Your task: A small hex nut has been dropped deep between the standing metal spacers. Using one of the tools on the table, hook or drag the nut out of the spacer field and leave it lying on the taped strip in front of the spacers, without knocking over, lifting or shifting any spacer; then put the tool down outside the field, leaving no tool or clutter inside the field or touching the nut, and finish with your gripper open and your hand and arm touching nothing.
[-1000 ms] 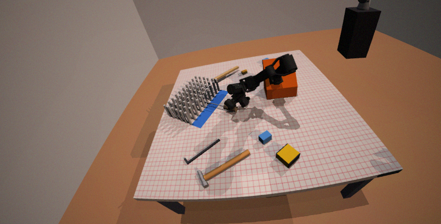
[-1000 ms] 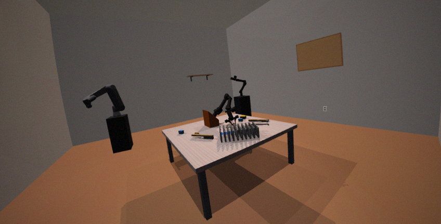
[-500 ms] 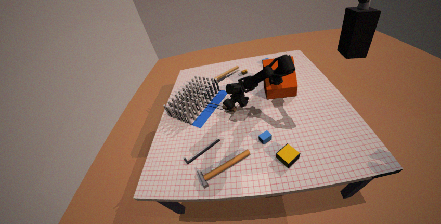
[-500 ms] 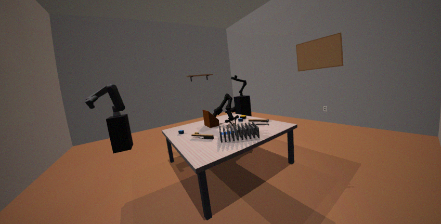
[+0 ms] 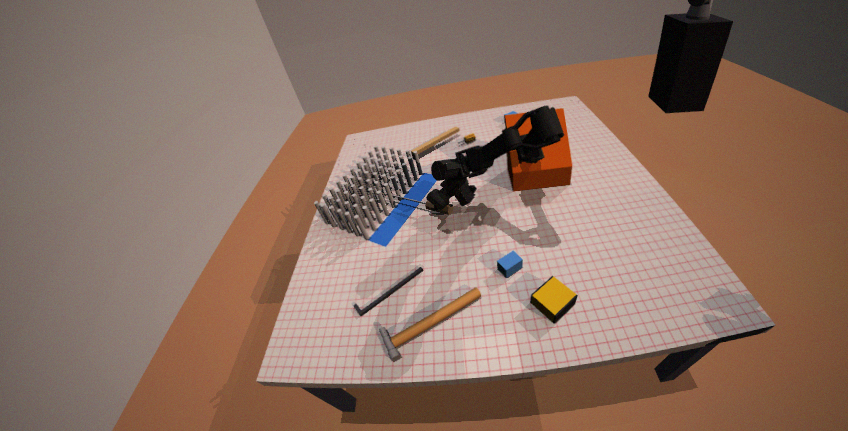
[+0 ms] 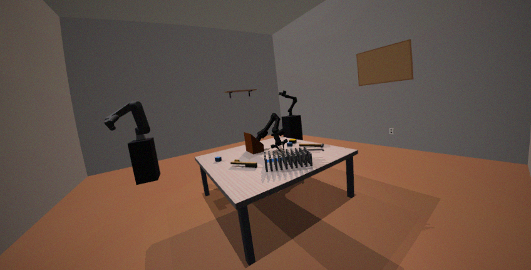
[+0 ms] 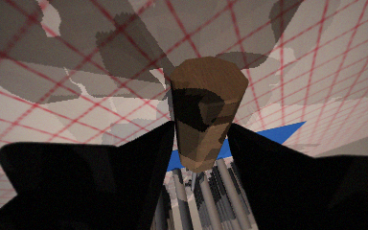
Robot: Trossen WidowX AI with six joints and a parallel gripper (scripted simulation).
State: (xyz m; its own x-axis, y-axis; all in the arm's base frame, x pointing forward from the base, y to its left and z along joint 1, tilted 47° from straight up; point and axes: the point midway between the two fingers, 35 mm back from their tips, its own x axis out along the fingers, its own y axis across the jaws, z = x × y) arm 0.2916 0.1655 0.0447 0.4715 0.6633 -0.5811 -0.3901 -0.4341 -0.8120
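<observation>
The blue taped strip lies 13 cm ahead of my gripper tip, 5 cm to the right of it and 4 cm below it. From my gripper tip the other things lie so: yellow block (34 cm to the left, 33 cm behind, 2 cm below); then thin wire tool (10 cm ahead, 4 cm to the right, 1 cm below); then yellow piece (46 cm to the right, 9 cm behind, 2 cm below).
</observation>
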